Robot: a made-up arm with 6 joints.
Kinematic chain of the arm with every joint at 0, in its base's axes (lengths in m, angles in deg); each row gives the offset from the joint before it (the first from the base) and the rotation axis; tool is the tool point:
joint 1: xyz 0 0 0.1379 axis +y
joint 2: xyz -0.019 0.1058 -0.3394 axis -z
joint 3: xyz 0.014 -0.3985 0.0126 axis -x
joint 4: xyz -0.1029 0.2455 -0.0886 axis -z
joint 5: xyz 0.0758 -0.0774 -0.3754 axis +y
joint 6: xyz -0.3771 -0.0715 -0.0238 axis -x
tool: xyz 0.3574 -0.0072 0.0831
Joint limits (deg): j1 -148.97..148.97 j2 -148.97..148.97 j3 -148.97..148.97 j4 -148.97..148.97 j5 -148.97..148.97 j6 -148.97..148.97
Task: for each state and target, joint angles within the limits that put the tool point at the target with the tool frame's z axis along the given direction. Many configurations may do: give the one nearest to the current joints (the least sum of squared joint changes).
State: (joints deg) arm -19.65 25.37 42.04 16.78 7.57 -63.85
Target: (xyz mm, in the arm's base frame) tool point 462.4 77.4 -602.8 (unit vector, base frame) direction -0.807 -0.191 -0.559
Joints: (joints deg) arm -59.78 67.60 -1.82 23.56 24.61 -60.75
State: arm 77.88 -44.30 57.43 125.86 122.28 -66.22
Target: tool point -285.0 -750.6 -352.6 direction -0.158 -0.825 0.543
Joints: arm 68.93 -44.36 100.96 100.42 137.15 -74.07
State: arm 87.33 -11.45 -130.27 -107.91 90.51 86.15
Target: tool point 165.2 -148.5 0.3 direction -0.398 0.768 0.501
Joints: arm 114.85 -18.67 -133.74 -128.25 75.35 141.13
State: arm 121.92 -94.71 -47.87 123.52 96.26 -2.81
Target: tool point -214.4 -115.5 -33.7 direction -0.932 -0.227 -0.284
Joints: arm 91.65 -146.80 -81.61 115.08 98.89 2.17
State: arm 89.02 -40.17 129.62 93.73 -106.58 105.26
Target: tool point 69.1 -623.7 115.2 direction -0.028 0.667 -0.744
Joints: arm 133.58 -11.27 148.97 78.75 -80.45 148.37
